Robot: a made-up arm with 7 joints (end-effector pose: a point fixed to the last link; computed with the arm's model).
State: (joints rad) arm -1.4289 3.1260 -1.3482 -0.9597 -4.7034 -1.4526 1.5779
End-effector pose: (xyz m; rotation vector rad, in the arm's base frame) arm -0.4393 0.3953 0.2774 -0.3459 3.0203 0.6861
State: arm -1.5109 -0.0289 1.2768 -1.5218 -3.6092 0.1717 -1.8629
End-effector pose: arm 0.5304 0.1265 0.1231 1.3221 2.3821 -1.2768
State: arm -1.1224 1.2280 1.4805 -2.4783 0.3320 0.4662 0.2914
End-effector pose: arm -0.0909 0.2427 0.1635 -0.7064 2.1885 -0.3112
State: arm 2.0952 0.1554 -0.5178 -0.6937 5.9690 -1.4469 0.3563
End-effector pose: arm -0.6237 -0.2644 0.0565 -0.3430 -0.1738 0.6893
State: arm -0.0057 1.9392 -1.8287 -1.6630 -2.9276 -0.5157 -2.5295
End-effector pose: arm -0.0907 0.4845 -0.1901 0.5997 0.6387 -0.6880
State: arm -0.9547 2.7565 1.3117 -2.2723 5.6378 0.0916 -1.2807
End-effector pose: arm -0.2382 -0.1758 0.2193 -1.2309 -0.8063 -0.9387
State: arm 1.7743 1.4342 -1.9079 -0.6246 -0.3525 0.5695 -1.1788
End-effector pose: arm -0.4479 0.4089 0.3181 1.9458 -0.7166 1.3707
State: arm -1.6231 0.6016 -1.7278 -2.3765 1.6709 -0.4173 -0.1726
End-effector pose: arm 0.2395 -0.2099 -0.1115 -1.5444 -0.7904 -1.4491
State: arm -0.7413 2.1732 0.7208 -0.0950 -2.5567 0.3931 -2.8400
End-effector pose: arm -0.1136 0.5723 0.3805 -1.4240 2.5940 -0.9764
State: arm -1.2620 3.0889 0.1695 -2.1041 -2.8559 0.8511 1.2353
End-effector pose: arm -0.1357 -0.0927 0.3827 -0.9737 -0.8558 0.4475
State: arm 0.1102 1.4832 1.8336 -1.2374 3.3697 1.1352 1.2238
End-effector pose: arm -0.0776 0.5383 0.2817 -2.3909 -0.3512 -0.5291
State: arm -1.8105 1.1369 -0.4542 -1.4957 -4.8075 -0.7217 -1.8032
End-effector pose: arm 0.3311 0.0464 0.4547 -1.3455 2.3386 -0.1238
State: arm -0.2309 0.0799 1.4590 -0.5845 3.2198 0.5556 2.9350
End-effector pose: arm 0.1774 0.2291 -0.6234 0.8092 -1.0767 1.2136
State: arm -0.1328 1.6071 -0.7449 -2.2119 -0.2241 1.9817 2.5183
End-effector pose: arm 0.2699 0.2109 -0.1780 0.7109 -1.6622 1.2308
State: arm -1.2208 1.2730 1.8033 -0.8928 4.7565 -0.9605 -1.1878
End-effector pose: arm 0.1270 0.6384 0.1135 2.7765 -0.1026 0.1048
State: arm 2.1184 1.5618 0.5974 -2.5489 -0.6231 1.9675 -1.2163
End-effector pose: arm -0.0345 0.2388 -0.1507 1.0882 1.8427 -1.8680
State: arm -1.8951 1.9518 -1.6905 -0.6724 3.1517 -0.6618 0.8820
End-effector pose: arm 0.1865 0.6026 0.2578 1.1094 1.8475 -1.2974
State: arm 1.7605 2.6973 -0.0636 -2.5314 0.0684 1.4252 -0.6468
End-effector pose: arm 0.0334 0.1926 -0.2141 0.1489 1.1326 -2.8201
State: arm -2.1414 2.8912 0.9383 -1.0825 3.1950 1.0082 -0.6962
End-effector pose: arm -0.6026 0.1635 -0.1235 -0.5583 1.8045 1.4822
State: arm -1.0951 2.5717 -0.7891 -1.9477 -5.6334 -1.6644 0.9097
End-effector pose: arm 0.1329 0.2894 0.3301 -0.6097 -1.6903 -1.9851
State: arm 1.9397 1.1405 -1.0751 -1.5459 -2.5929 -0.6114 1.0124
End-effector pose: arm -0.5479 0.0626 0.0528 -1.9979 0.2861 -1.5754
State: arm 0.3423 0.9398 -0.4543 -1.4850 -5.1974 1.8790 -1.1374
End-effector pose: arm 0.1499 0.2910 -0.4625 -0.7521 0.8358 -1.0839
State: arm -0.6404 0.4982 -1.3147 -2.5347 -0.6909 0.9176 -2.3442
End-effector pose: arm 0.1534 -0.1778 -0.1684 -1.8572 0.5718 1.2368
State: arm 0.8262 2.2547 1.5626 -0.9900 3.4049 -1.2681 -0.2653
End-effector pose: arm 0.3419 0.3209 0.4487 0.7958 2.1718 -1.8711
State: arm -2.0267 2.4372 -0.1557 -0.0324 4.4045 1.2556 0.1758
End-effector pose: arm -0.3128 0.6155 0.0770 1.3451 1.1306 1.5822
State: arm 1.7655 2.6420 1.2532 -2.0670 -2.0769 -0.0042 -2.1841
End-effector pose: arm 0.3843 0.0427 -0.1806 -0.7447 -0.5192 -0.5187
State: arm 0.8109 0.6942 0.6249 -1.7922 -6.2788 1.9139 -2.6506
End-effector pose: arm 0.0207 0.4276 -0.2542 -0.5406 1.1418 -1.7327
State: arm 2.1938 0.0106 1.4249 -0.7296 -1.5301 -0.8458 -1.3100
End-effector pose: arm -0.5682 -0.1267 0.3453 -0.6697 1.2767 -1.2938
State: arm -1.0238 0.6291 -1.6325 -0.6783 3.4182 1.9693 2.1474
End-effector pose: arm 0.5744 0.1017 -0.3515 0.1463 2.1648 1.4486
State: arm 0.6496 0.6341 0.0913 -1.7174 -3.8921 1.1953 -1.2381
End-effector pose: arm 0.0812 0.2946 -0.4155 -1.1562 -0.9791 -0.1456
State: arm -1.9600 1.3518 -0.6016 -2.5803 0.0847 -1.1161 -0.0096
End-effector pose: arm 0.0937 -0.0586 0.2515 0.1458 0.6978 1.2625
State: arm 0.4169 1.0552 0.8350 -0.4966 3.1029 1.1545 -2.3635
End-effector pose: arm -0.0780 0.6465 -0.2346 0.7521 -1.7813 0.0481
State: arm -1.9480 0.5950 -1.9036 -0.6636 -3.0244 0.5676 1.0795
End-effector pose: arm 0.6553 -0.0945 0.1640 -1.3339 -0.0939 1.0438
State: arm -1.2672 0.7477 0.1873 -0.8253 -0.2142 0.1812 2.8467
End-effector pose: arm 0.6009 0.2425 0.1622 -2.1501 -1.3525 1.4560
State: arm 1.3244 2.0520 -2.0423 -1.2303 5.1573 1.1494 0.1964
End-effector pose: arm -0.2530 0.4873 0.2741 0.7382 -1.3393 2.5917
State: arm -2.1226 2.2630 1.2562 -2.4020 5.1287 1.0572 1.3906
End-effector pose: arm -0.3114 0.0901 -0.0607 -0.1510 0.2918 -0.5053
